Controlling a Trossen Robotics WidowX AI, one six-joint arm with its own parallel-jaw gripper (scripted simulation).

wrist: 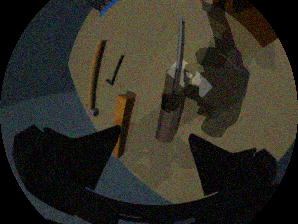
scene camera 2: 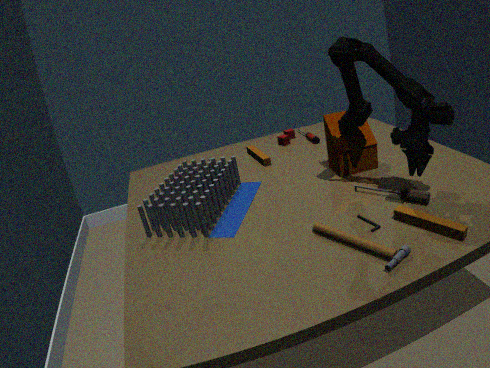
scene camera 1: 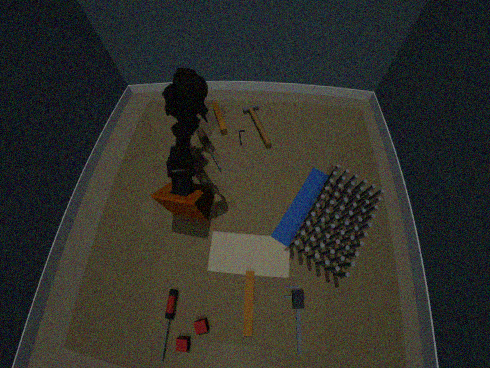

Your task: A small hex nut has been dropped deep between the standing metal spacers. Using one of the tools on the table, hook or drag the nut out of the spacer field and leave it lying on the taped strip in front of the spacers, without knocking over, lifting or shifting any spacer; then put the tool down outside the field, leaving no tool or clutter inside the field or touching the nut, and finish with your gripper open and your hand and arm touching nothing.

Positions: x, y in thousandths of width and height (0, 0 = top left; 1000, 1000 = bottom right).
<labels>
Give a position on a blue taped strip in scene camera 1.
587, 621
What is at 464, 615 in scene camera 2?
A blue taped strip.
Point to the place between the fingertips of my gripper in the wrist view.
525, 596
</labels>
